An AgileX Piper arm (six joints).
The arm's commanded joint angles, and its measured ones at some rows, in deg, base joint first. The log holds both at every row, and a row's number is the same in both.
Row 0, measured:
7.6, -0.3, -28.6, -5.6, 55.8, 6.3
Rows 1 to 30, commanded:
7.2, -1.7, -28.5, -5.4, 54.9, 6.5
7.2, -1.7, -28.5, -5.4, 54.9, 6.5
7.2, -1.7, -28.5, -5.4, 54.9, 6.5
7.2, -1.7, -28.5, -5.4, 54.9, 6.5
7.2, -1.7, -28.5, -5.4, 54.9, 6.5
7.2, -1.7, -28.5, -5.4, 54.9, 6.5
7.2, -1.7, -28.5, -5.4, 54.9, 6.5
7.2, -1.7, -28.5, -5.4, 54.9, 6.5
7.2, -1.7, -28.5, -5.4, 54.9, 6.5
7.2, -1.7, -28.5, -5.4, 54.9, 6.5
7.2, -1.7, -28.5, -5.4, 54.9, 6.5
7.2, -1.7, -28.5, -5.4, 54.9, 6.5
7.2, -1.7, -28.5, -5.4, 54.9, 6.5
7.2, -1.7, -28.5, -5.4, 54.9, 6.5
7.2, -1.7, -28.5, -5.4, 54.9, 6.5
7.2, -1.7, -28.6, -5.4, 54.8, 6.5
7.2, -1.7, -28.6, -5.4, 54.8, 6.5
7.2, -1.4, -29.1, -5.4, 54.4, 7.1
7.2, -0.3, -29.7, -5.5, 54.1, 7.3
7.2, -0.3, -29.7, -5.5, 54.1, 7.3
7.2, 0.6, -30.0, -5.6, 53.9, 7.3
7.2, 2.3, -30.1, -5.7, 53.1, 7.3
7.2, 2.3, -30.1, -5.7, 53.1, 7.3
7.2, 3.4, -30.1, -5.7, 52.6, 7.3
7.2, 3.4, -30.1, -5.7, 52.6, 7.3
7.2, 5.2, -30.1, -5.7, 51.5, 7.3
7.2, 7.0, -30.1, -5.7, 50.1, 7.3
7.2, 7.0, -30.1, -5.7, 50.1, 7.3
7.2, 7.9, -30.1, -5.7, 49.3, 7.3
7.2, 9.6, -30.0, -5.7, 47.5, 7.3
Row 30, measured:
7.6, 7.7, -29.7, -5.6, 50.6, 7.3
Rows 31 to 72, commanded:
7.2, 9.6, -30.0, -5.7, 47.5, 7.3
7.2, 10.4, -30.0, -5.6, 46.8, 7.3
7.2, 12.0, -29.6, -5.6, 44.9, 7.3
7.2, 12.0, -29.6, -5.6, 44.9, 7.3
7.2, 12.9, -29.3, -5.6, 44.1, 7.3
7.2, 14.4, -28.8, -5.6, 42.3, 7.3
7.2, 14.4, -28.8, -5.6, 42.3, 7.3
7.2, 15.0, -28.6, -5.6, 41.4, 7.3
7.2, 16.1, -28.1, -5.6, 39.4, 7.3
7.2, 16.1, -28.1, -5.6, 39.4, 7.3
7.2, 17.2, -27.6, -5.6, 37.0, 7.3
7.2, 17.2, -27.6, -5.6, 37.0, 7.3
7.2, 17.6, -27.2, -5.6, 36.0, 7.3
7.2, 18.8, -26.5, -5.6, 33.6, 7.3
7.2, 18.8, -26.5, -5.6, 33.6, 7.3
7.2, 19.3, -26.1, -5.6, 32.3, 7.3
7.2, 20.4, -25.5, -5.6, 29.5, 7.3
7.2, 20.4, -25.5, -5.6, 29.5, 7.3
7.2, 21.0, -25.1, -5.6, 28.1, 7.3
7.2, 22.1, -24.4, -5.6, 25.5, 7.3
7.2, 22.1, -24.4, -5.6, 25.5, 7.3
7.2, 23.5, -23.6, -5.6, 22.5, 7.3
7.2, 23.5, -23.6, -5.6, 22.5, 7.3
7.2, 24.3, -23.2, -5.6, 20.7, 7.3
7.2, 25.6, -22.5, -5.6, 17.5, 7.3
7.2, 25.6, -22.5, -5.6, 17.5, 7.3
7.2, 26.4, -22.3, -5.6, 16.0, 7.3
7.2, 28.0, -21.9, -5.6, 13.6, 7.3
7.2, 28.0, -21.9, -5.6, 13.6, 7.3
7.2, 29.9, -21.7, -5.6, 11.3, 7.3
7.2, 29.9, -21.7, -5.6, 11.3, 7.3
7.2, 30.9, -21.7, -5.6, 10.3, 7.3
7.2, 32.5, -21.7, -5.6, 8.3, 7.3
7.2, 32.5, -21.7, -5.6, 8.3, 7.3
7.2, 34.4, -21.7, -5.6, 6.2, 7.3
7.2, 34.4, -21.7, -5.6, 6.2, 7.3
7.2, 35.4, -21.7, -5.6, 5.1, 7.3
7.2, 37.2, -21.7, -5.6, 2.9, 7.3
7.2, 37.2, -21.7, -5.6, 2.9, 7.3
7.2, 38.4, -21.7, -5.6, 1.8, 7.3
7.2, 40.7, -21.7, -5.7, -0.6, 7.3
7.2, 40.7, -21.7, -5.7, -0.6, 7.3
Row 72, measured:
7.6, 38.3, -21.7, -5.6, 3.7, 7.4
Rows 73 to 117, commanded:
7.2, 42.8, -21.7, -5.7, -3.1, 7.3
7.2, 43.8, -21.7, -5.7, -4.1, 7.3
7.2, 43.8, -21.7, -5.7, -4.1, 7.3
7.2, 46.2, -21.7, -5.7, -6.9, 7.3
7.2, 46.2, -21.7, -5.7, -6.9, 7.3
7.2, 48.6, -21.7, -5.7, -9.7, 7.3
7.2, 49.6, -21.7, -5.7, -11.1, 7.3
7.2, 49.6, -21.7, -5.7, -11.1, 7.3
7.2, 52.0, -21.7, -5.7, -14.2, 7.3
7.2, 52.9, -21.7, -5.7, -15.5, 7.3
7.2, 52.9, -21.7, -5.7, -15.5, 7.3
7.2, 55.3, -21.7, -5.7, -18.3, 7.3
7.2, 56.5, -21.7, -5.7, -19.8, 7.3
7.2, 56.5, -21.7, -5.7, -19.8, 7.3
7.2, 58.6, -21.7, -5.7, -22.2, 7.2
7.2, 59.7, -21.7, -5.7, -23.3, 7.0
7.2, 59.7, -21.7, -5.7, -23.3, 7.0
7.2, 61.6, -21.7, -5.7, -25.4, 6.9
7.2, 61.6, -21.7, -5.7, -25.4, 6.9
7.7, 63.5, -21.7, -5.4, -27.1, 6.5
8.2, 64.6, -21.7, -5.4, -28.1, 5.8
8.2, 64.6, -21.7, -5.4, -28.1, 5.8
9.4, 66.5, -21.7, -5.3, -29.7, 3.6
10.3, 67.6, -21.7, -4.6, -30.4, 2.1
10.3, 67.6, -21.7, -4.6, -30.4, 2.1
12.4, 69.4, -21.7, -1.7, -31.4, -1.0
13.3, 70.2, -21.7, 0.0, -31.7, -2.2
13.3, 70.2, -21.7, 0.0, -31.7, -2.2
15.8, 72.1, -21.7, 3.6, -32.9, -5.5
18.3, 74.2, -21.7, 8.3, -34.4, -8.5
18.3, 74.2, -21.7, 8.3, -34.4, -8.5
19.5, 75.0, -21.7, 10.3, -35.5, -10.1
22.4, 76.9, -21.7, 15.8, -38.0, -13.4
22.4, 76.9, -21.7, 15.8, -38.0, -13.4
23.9, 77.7, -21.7, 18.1, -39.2, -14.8
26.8, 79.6, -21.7, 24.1, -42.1, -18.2
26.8, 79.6, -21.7, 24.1, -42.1, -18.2
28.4, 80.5, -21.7, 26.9, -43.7, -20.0
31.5, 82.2, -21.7, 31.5, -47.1, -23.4
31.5, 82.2, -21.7, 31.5, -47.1, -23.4
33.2, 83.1, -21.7, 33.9, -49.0, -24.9
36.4, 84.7, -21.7, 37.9, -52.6, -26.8
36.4, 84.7, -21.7, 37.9, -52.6, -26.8
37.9, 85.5, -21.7, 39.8, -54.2, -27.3
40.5, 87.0, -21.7, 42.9, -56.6, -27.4
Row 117, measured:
37.4, 85.4, -21.8, 37.9, -51.9, -25.6
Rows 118 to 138, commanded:
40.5, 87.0, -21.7, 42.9, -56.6, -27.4
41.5, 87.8, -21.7, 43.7, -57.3, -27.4
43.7, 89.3, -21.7, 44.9, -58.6, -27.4
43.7, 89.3, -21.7, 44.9, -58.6, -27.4
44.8, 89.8, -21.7, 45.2, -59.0, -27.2
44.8, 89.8, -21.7, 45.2, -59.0, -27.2
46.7, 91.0, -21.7, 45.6, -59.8, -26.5
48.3, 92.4, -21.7, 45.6, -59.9, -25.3
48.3, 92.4, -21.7, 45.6, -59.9, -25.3
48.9, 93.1, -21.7, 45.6, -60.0, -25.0
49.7, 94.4, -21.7, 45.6, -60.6, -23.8
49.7, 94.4, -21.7, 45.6, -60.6, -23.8
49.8, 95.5, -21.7, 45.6, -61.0, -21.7
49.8, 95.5, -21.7, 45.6, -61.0, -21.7
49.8, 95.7, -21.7, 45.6, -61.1, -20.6
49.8, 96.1, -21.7, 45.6, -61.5, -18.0
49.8, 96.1, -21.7, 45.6, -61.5, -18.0
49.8, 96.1, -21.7, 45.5, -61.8, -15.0
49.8, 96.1, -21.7, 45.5, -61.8, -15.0
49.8, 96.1, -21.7, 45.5, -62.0, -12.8
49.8, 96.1, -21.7, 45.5, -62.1, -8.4
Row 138, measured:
49.7, 96.4, -21.5, 45.4, -61.0, -14.4
